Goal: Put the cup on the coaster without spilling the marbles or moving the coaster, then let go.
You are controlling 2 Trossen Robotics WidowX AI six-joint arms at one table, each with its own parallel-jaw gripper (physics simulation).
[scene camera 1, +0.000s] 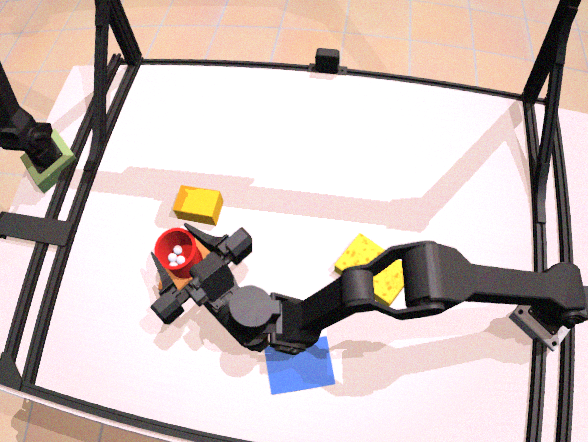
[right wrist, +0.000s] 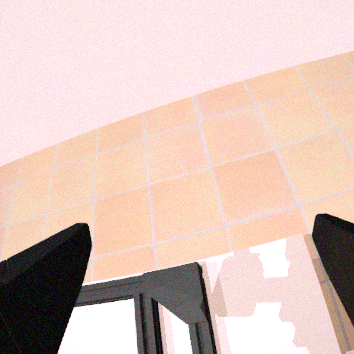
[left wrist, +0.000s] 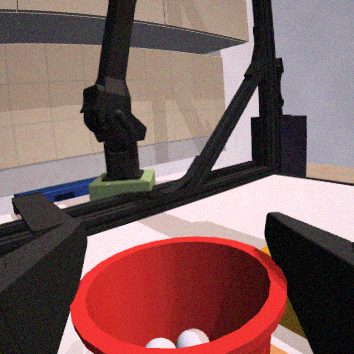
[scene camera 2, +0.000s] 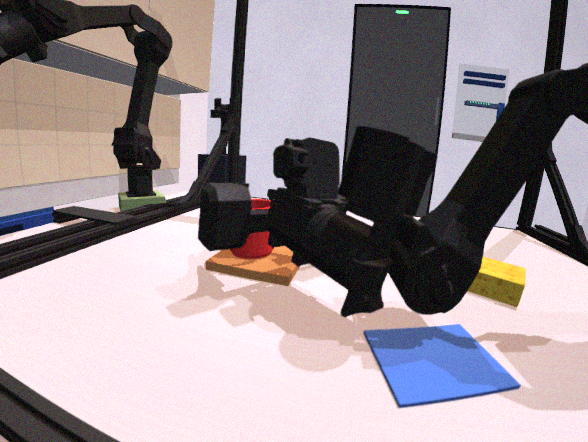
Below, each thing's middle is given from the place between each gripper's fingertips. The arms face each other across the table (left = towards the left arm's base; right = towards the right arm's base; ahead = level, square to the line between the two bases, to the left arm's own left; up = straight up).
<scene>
My right hand is 310 mm past the red cup [scene camera 1: 169, 239], 300 mm to the right of it and 160 mm above it. The rest, counted from my right hand: yellow block [scene camera 1: 200, 205] 410 mm behind, 280 mm to the left, 190 mm below; then thin blue square [scene camera 2: 423, 365] 540 mm to the left, 210 mm behind, 200 mm below; then orange square coaster [scene camera 2: 277, 268] 320 mm to the left, 310 mm behind, 200 mm below.
My left gripper is now 10 mm short of the red cup, 10 mm to the right of it and 50 mm above it. Round my left hand: yellow block: 100 mm behind, 10 mm to the right, 70 mm below; then thin blue square: 100 mm ahead, 250 mm to the left, 90 mm below; then orange square coaster: 30 mm to the left, 90 mm below.
</scene>
